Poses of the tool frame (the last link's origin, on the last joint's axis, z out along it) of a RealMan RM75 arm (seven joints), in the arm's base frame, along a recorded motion.
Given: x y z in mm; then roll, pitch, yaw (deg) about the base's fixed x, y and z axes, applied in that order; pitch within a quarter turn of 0, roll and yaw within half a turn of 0.
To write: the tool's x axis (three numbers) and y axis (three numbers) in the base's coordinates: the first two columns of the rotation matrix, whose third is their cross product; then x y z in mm. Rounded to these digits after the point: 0 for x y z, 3 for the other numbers.
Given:
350 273 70 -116.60 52.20 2.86
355 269 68 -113.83 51.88 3.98
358 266 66 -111.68 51.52 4.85
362 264 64 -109.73 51.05 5.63
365 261 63 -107.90 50.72 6.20
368 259 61 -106.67 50.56 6.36
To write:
0.612 0.031 -0.790 -0.683 -0.482 -0.548 350 273 70
0.616 0.043 -0.787 -0.690 -0.453 -0.565 355 269 68
0.620 0.053 -0.783 -0.694 -0.430 -0.578 358 266 66
0.626 0.062 -0.778 -0.695 -0.408 -0.592 362 264 64
0.629 0.068 -0.774 -0.699 -0.385 -0.602 365 261 63
0.631 0.070 -0.772 -0.704 -0.367 -0.609 368 259 61

